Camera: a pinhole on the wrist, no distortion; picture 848 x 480 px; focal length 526.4 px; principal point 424.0 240.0 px. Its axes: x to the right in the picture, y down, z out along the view. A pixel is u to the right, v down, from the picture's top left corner.
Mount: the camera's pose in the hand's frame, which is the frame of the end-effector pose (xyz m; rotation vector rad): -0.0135 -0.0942 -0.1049 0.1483 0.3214 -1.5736
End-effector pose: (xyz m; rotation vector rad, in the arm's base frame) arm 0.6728 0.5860 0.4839 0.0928 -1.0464 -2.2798
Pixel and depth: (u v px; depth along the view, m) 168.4 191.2 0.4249
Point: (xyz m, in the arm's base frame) 0.5508 0.8381 0.7165
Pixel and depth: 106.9 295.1 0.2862
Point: 0.5581 0.7051 0.6302
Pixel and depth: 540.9 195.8 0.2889
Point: 0.5109 0.8115 0.4172
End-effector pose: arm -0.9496 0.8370 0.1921 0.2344 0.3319 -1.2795
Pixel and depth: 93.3 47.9 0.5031
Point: -0.8707 0.8006 0.6916
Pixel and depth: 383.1 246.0 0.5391
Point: -1.0947 0.5856 0.5649
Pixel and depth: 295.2 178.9 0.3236
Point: -1.0368 0.7374 0.4122
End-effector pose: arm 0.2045 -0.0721 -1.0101 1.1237 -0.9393 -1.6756
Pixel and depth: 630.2 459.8 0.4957
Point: -0.2220 -0.1270 -1.3776
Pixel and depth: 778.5 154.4 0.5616
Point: -0.2524 0.2184 -1.4609
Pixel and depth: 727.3 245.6 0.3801
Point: -0.0872 0.0610 -1.3373
